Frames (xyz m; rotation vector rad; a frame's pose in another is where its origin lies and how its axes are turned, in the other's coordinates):
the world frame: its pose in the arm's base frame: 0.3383 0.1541 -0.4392 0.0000 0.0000 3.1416
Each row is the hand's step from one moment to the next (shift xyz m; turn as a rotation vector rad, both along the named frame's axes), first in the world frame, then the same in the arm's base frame.
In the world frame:
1: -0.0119 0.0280 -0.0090 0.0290 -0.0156 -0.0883
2: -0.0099 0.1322 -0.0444 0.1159 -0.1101 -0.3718
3: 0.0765 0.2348 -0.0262 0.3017 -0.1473 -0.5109
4: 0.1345 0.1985 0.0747 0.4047 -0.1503 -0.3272
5: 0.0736 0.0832 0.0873 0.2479 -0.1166 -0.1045
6: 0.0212 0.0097 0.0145 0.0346 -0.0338 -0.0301
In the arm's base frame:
1: 0.0119 -0.0280 -0.0090 -0.0290 0.0156 -0.0883
2: 0.0099 -0.1322 -0.0444 -0.1159 0.1101 -0.3718
3: -0.0765 -0.2348 -0.0262 -0.3017 0.1473 -0.5109
4: -0.1345 -0.1985 0.0747 -0.4047 0.1503 -0.3272
5: -0.0736 -0.0832 0.0873 -0.2479 0.1166 -0.1045
6: -0.0212 -0.0097 0.0145 -0.0346 0.0338 -0.0301

